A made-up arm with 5 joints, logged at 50 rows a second.
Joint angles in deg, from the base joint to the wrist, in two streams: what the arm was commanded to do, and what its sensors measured. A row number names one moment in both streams.
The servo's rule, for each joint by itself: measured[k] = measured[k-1] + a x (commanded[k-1-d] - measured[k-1]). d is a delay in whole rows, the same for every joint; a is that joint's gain. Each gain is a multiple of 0.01, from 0.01 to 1. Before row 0 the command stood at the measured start. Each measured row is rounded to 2 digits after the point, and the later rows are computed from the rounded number. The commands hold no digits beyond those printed.
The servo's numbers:
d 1
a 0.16 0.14 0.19 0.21 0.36
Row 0, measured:
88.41, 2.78, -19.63, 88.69, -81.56
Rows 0 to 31, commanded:
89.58, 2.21, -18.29, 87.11, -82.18
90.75, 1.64, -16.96, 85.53, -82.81
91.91, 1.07, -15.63, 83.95, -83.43
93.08, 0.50, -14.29, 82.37, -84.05
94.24, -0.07, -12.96, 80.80, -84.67
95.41, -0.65, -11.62, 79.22, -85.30
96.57, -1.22, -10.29, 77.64, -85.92
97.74, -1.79, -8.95, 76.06, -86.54
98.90, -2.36, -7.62, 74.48, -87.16
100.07, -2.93, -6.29, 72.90, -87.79
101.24, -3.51, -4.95, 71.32, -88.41
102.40, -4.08, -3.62, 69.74, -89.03
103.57, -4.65, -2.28, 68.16, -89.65
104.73, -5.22, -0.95, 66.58, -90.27
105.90, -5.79, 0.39, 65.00, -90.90
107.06, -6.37, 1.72, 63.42, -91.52
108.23, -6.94, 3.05, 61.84, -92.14
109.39, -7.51, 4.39, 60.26, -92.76
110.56, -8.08, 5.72, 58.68, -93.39
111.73, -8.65, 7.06, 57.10, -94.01
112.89, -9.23, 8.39, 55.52, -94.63
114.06, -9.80, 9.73, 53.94, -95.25
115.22, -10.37, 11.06, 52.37, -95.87
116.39, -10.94, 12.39, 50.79, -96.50
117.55, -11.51, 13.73, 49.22, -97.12
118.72, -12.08, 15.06, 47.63, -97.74
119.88, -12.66, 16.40, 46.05, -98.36
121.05, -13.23, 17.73, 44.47, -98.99
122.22, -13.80, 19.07, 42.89, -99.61
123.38, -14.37, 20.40, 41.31, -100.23
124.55, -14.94, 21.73, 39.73, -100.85
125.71, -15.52, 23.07, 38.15, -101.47
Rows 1 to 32, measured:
88.41, 2.78, -19.63, 88.69, -81.56
88.60, 2.70, -19.38, 88.36, -81.78
88.94, 2.55, -18.92, 87.77, -82.15
89.42, 2.34, -18.29, 86.97, -82.61
90.01, 2.08, -17.53, 86.00, -83.13
90.69, 1.78, -16.66, 84.91, -83.68
91.45, 1.44, -15.70, 83.72, -84.26
92.27, 1.07, -14.67, 82.44, -84.86
93.15, 0.67, -13.58, 81.10, -85.46
94.07, 0.25, -12.45, 79.71, -86.07
95.03, -0.20, -11.28, 78.28, -86.69
96.02, -0.66, -10.08, 76.82, -87.31
97.04, -1.14, -8.85, 75.33, -87.93
98.08, -1.63, -7.60, 73.82, -88.55
99.14, -2.13, -6.34, 72.30, -89.17
100.22, -2.64, -5.06, 70.77, -89.79
101.31, -3.16, -3.77, 69.23, -90.41
102.42, -3.69, -2.47, 67.68, -91.03
103.54, -4.22, -1.17, 66.12, -91.65
104.66, -4.76, 0.14, 64.56, -92.28
105.79, -5.30, 1.45, 62.99, -92.90
106.93, -5.85, 2.77, 61.42, -93.52
108.07, -6.40, 4.09, 59.85, -94.14
109.21, -6.96, 5.41, 58.28, -94.76
110.36, -7.52, 6.74, 56.71, -95.39
111.51, -8.08, 8.07, 55.14, -96.01
112.66, -8.64, 9.40, 53.56, -96.63
113.82, -9.20, 10.73, 51.98, -97.25
114.98, -9.76, 12.06, 50.40, -97.88
116.14, -10.33, 13.39, 48.82, -98.50
117.30, -10.90, 14.72, 47.24, -99.12
118.46, -11.47, 16.05, 45.66, -99.74

